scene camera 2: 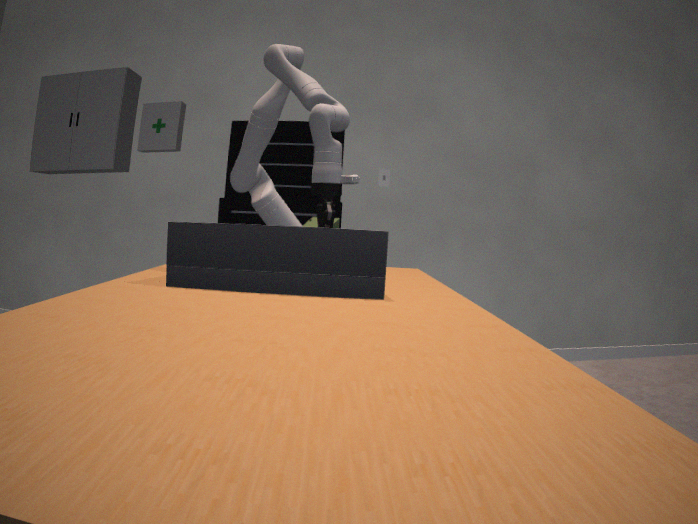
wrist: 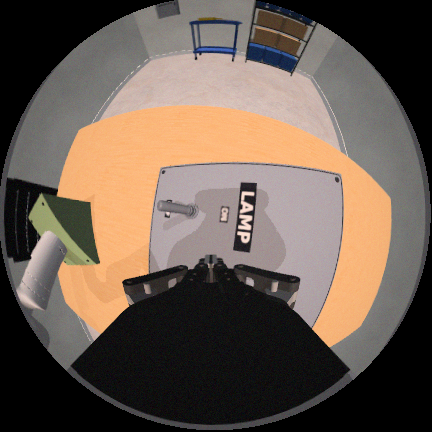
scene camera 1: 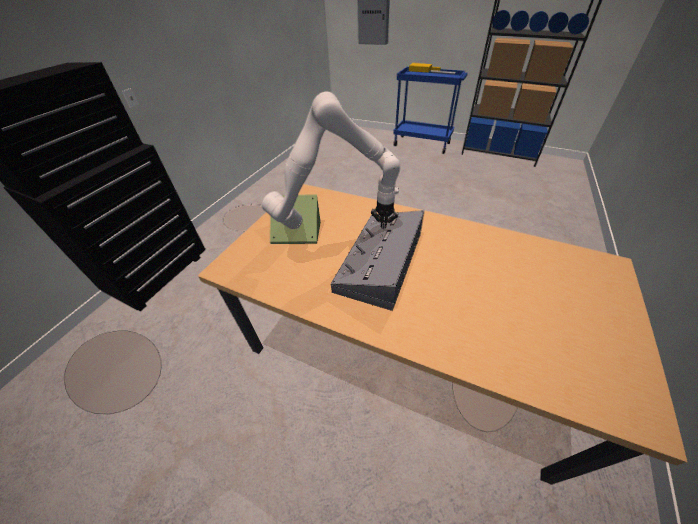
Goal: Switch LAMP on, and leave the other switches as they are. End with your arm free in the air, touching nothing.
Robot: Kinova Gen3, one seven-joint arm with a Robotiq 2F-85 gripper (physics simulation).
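Places are measured from the arm's base along level axes (x right, y ahead, z up), in millimetres.
Where they show: gripper, fingertip midpoint: [wrist: 210, 261] [scene camera 1: 383, 228]; arm's base, link origin: [wrist: 56, 241] [scene camera 1: 293, 220].
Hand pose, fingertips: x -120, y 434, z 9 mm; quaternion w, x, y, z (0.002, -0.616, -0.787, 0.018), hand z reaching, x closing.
Each offset is from my fingertips to the centre of the thing. "pt": to the spot under its first point. Level surfaces: height alone.
The grey sloped switch panel @[dx +116, dy +44, dz -39 mm] [scene camera 1: 399, 248] [scene camera 2: 276, 259] [wrist: 310, 225] lies on the table. In the wrist view the LAMP label @[dx -64, dy +27, dz +11 mm] [wrist: 245, 217] is at the panel's far end, and the LAMP lever @[dx -55, dy -56, dz +9 mm] [wrist: 176, 207] tilts left over its OFF mark, away from the ON mark @[pt dx -61, dy +3, dz +3 mm] [wrist: 224, 214]. My gripper [scene camera 1: 383, 225] [scene camera 2: 327, 225] [wrist: 210, 261] is shut and empty, low over the panel's far part, near the LAMP switch. Whether its tips touch the panel I cannot tell. In scene view 1 other levers [scene camera 1: 360, 248] [scene camera 1: 349, 269] stand along the panel's left side. In scene view 2 the panel's back hides its face.
The wooden table @[dz -97 mm] [scene camera 1: 524, 315] [scene camera 2: 338, 406] [wrist: 120, 145] bears the panel and the arm's green base block [scene camera 1: 310, 222] [wrist: 75, 225]. A black drawer cabinet [scene camera 1: 107, 186] stands beyond the table's left side. A blue cart [scene camera 1: 431, 130] and a shelf rack [scene camera 1: 524, 79] stand at the back.
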